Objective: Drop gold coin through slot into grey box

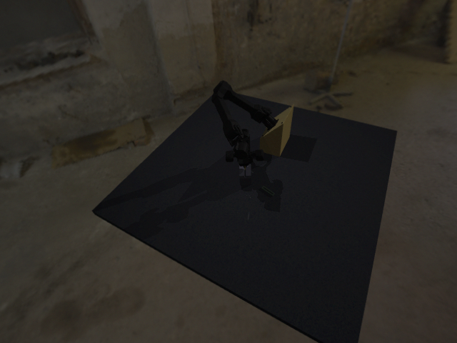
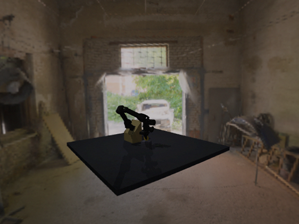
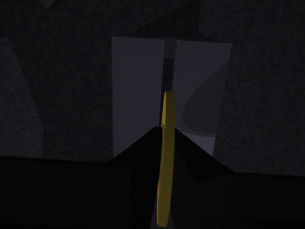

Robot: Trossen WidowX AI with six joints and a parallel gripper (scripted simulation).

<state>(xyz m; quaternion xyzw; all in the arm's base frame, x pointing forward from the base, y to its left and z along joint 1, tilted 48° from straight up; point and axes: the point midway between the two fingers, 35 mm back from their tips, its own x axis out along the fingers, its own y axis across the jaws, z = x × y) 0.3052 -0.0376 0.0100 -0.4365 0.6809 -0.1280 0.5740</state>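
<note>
My gripper tip is 2 cm below the gold coin.
</note>
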